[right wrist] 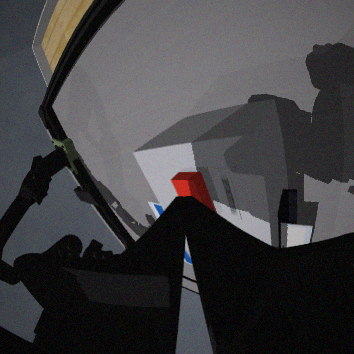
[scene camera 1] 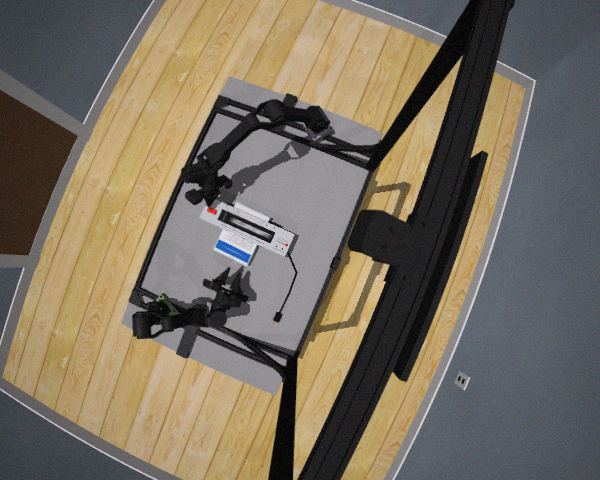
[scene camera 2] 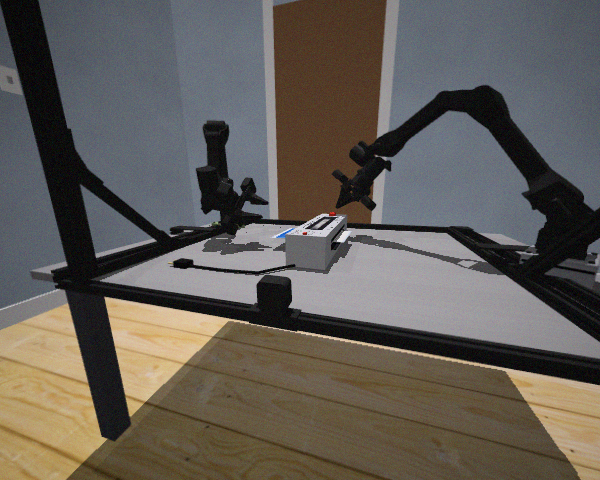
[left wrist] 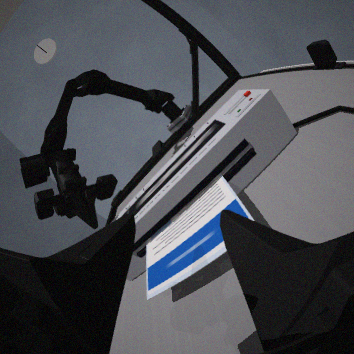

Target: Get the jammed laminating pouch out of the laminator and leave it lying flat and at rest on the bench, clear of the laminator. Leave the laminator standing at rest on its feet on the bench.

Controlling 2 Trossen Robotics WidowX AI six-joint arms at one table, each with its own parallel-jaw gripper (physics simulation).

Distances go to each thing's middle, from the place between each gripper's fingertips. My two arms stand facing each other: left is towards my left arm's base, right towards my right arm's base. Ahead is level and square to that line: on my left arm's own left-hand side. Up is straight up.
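The blue and white laminating pouch (scene camera 1: pixel 237 248) is where I start, and my left hand is 80 mm short of it, 80 mm above it and 120 mm to the left of it. The red release lever (right wrist: pixel 191 182) is 230 mm ahead of that same left hand, 110 mm to the right of it and 30 mm below it.
As for my right hand, it is 20 mm past the red release lever, 20 mm above it and 10 mm to the right of it. The blue and white laminating pouch is 160 mm behind my right hand and 70 mm below it.
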